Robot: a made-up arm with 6 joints.
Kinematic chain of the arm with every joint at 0, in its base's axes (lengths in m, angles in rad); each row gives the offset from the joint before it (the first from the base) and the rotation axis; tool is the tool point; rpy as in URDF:
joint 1: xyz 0 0 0.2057 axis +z
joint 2: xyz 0 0 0 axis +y
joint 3: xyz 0.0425 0 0.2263 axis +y
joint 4: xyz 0.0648 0 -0.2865 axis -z
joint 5: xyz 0 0 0 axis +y
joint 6: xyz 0.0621 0 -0.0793 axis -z
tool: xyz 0 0 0 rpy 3.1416 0 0
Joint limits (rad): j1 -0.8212..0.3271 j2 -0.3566..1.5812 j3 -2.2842..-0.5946 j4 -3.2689..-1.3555 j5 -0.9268..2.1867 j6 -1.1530..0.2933
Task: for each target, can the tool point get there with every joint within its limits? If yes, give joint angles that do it. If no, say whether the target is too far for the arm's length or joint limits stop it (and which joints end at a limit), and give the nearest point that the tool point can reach.
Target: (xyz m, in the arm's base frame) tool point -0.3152 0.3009 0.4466
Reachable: no: joint limits stop it (at a limit: joint 1, joint 2, joint 3, joint 4, joint 5) | nearest point -0.0111 0.1001 0.7236 | short by 0.458 m
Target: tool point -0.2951 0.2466 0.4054
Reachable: no: joint limits stop it (at a limit: joint 1, joint 2, joint 3, joint 5) | nearest point -0.0092 0.1013 0.7224 | short by 0.451 m
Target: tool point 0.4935 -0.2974 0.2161
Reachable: yes | joints -0.4520 0.9198 -1.9974 -2.0584 1.2885 -0.5167
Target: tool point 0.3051 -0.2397 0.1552
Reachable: yes | joints -0.7264 0.6000 -1.5104 -2.9010 -0.6910 -0.8795
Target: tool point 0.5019 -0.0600 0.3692
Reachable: yes | joints -0.1269 0.3729 -1.7661 -3.0025 0.3762 -0.7962
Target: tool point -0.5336 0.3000 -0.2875
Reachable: no: too far | nearest point -0.0620 0.0512 -0.0867 | short by 0.570 m
